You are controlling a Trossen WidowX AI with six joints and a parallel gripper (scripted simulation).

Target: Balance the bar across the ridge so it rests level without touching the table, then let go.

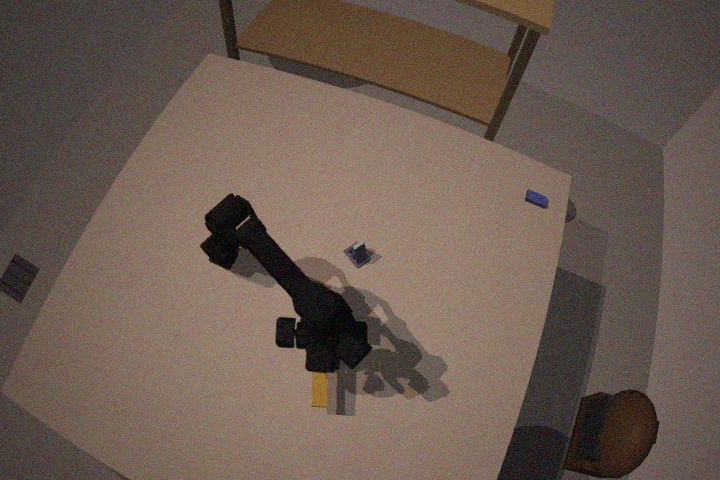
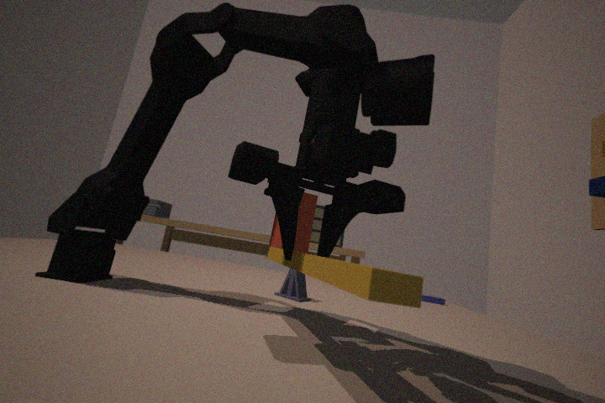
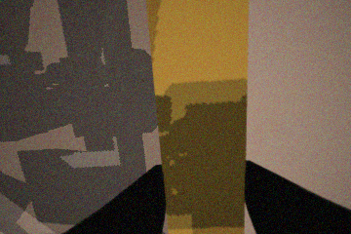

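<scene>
Right now my gripper tip is 260 mm to the right of the small grey ridge, 50 mm above it and 10 mm past it. From my gripper tip the other things lie so: small blue block 630 mm to the left, 410 mm ahead, 70 mm below.
</scene>
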